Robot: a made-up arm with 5 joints. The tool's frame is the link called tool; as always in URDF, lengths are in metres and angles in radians. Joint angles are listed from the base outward.
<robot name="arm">
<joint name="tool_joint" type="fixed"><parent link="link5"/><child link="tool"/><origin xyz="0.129 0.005 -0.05" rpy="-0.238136 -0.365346 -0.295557"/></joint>
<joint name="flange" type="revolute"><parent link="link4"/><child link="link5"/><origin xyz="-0.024 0.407 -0.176" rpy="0 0 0"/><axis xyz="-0.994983 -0.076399 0.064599"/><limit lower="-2.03" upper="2.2"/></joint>
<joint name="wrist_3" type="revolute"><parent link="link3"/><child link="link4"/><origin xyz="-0.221 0.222 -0.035" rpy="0 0 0"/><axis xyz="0 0 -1"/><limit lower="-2.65" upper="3.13"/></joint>
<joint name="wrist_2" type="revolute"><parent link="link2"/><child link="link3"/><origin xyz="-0.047 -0.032 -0.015" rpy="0 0 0"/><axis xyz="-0.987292 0.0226 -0.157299"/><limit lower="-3.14" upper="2.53"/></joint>
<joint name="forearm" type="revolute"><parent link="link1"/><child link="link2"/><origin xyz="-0.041 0.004 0.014" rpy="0 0 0"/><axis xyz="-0.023 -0.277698 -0.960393"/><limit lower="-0.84" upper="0.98"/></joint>
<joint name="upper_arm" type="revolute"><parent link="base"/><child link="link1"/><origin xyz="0.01 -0.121 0.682" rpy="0 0 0"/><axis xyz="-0.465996 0.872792 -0.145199"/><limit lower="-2.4" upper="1.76"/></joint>
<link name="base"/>
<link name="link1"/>
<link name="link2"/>
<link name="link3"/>
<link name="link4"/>
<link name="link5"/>
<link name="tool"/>
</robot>
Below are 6 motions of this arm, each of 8 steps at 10 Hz.
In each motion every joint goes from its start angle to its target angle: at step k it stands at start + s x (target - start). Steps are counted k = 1, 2, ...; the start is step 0. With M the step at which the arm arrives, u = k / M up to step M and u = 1 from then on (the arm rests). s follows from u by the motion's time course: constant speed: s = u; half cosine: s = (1 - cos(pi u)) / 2; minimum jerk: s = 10 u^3 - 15 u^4 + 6 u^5.
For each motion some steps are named. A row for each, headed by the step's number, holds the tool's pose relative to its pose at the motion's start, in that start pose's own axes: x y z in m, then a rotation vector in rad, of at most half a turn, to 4 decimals.
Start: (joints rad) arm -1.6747 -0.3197 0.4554 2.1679 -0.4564
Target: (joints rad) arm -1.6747 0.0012 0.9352 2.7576 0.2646
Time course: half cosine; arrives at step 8
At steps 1, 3, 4, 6, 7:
1: 0.0153 0.0037 -0.0016 -0.0154 -0.0302 -0.0286
3: 0.1263 0.0127 0.0002 -0.1357 -0.2170 -0.2457
4: 0.2026 0.0002 0.0146 -0.2284 -0.3173 -0.4115
6: 0.3241 -0.0607 0.0641 -0.4027 -0.4264 -0.7348
7: 0.3539 -0.0878 0.0836 -0.4540 -0.4390 -0.8360

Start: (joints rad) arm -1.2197 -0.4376 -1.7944 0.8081 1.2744
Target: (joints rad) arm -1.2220 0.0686 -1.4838 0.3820 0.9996
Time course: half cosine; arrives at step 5
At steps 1, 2, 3, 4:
1: -0.0131 0.0112 0.0034 0.0235 -0.0477 -0.0641
2: -0.0444 0.0479 0.0082 0.0798 -0.1763 -0.2236
3: -0.0731 0.1068 0.0061 0.1363 -0.3412 -0.4037
4: -0.0840 0.1636 -0.0013 0.1693 -0.4777 -0.5350

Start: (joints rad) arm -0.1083 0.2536 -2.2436 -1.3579 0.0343
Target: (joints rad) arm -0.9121 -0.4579 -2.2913 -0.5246 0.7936
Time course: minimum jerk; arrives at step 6
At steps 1, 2, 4, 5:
1: 0.0247 0.0012 0.0235 -0.0004 -0.0105 -0.0342
2: 0.1400 -0.0154 0.1418 -0.0025 -0.0261 -0.1965
4: 0.4288 -0.2767 0.4335 -0.0091 0.2975 -0.5233
5: 0.4845 -0.3780 0.4607 -0.0112 0.4708 -0.5137

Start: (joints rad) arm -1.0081 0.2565 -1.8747 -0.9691 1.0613
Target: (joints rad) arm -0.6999 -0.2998 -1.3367 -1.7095 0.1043
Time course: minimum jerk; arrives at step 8
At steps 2, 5, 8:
2: -0.0045 0.0102 -0.0012 0.1117 0.0578 0.0369
5: -0.0004 -0.0219 0.0279 0.8499 0.5506 0.1811
8: 0.0357 -0.0848 0.0432 1.2065 0.8243 0.1892

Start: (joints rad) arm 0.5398 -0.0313 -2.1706 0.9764 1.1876
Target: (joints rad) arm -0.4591 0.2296 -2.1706 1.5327 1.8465
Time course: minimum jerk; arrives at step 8
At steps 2, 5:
2: -0.0173 -0.0230 -0.0285 -0.0392 -0.0651 0.0708
5: -0.0389 -0.1334 -0.2030 -0.2595 -0.5195 0.4503

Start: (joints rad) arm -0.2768 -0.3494 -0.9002 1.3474 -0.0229
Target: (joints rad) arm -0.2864 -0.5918 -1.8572 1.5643 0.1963
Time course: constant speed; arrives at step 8
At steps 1, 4, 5, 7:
1: -0.0133 -0.0216 0.0256 -0.0556 0.1007 0.0504
4: -0.0309 -0.0817 0.1038 -0.2431 0.3971 0.2109
5: -0.0301 -0.0993 0.1296 -0.3112 0.4940 0.2676
7: -0.0201 -0.1298 0.1794 -0.4532 0.6858 0.3857

